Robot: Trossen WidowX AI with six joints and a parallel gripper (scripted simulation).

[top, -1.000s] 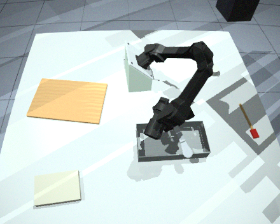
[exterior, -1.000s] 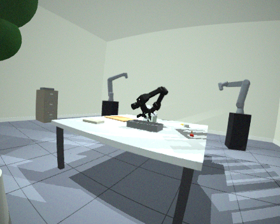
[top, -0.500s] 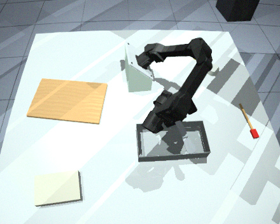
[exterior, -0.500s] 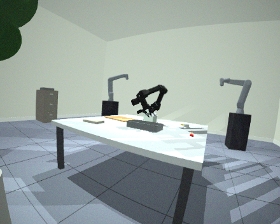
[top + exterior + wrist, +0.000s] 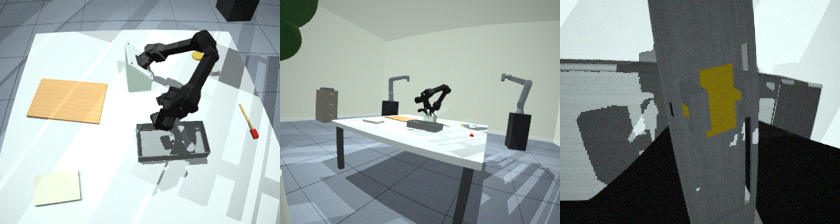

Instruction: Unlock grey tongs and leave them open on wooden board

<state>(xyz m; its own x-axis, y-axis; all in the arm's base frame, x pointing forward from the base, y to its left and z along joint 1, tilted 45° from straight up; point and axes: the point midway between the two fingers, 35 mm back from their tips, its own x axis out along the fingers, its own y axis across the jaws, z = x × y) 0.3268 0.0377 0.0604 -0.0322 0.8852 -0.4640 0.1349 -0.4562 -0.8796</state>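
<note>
Right now the yellow lock piece is 20 mm behind my gripper tip, 10 mm to the right of it and 40 mm above it. The rest, counted from my gripper tip: grey roasting tin (60 mm ahead, 20 mm to the right, 70 mm below); small white cylinder (320 mm behind, 340 mm to the left, 80 mm below); wooden board (270 mm behind, 460 mm to the right, 90 mm below).
</note>
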